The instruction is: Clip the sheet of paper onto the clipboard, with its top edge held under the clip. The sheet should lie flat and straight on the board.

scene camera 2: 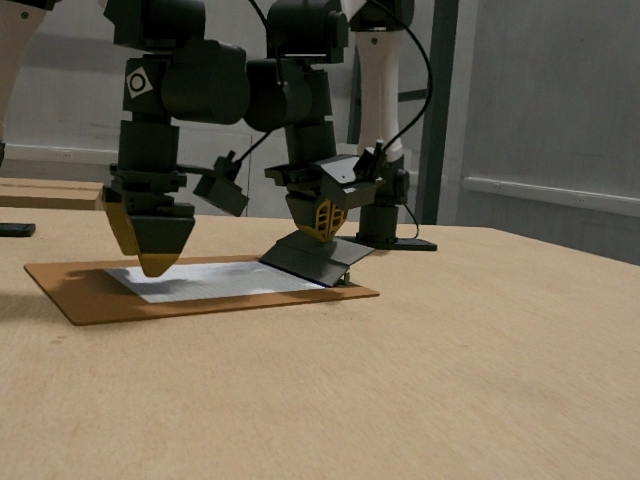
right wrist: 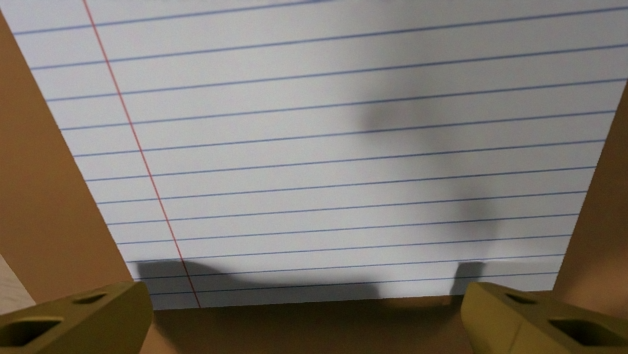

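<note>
The brown clipboard (scene camera 2: 72, 304) (right wrist: 45, 200) lies on the table. The lined sheet of paper (scene camera 2: 222, 281) (right wrist: 300, 165) lies flat on it, its right-hand end in the scene view reaching the lower edge of the dark grey clip (scene camera 2: 302, 264). Whether the clip presses on the sheet is hard to tell. My left gripper (scene camera 2: 325, 239) is shut, its fingertips together against the top of the clip. My right gripper (scene camera 2: 142, 264) (right wrist: 307, 296) is open, its fingers wide apart just above the sheet's bottom end, with nothing between them. The sheet's top edge is hidden by the clip.
The wooden table (scene camera 2: 361, 387) extends around the board. A cardboard-coloured box (scene camera 2: 49, 195) is at the back left. The left arm's base (scene camera 2: 413, 243) stands behind the clip. Both arms' wrists hang close together above the board.
</note>
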